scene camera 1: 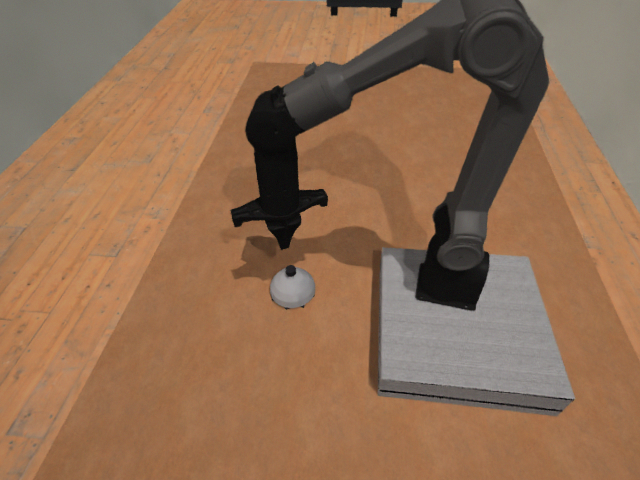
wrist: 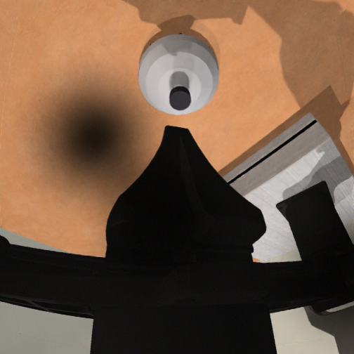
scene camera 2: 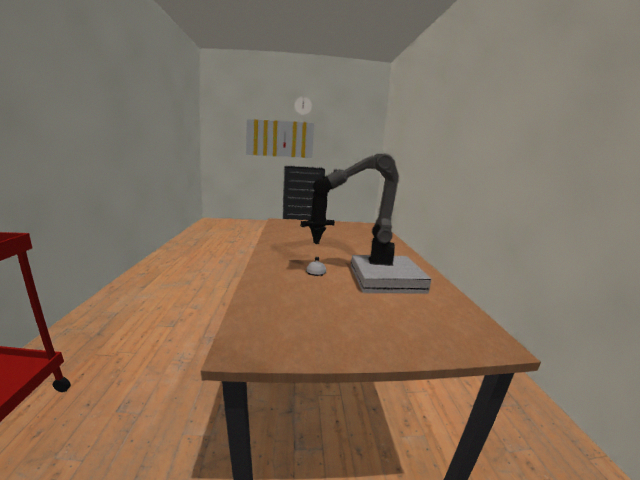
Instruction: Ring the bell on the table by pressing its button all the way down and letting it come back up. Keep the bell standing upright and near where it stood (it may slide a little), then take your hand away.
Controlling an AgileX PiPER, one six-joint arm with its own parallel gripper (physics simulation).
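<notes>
A pale grey dome-shaped bell (scene camera 1: 292, 290) (scene camera 2: 315, 269) (wrist: 157, 75) stands upright on the brown table top (scene camera 1: 248, 382) (scene camera 2: 361, 330). Its black button (scene camera 1: 291, 270) (scene camera 2: 316, 258) (wrist: 180, 98) stands up from the top of the dome, and nothing touches it. My gripper (scene camera 1: 284, 246) (scene camera 2: 316, 242) (wrist: 173, 140) is shut and empty, pointing down. Its tips are above the bell with a gap between them and the button. In the wrist view the whole button shows beyond the tips.
The arm's base stands on a grey slab (scene camera 1: 465, 341) (scene camera 2: 398, 273) (wrist: 270, 175), to the right of the bell in both scene views. A red cart (scene camera 2: 36, 299) stands on the floor at the left in scene view 2.
</notes>
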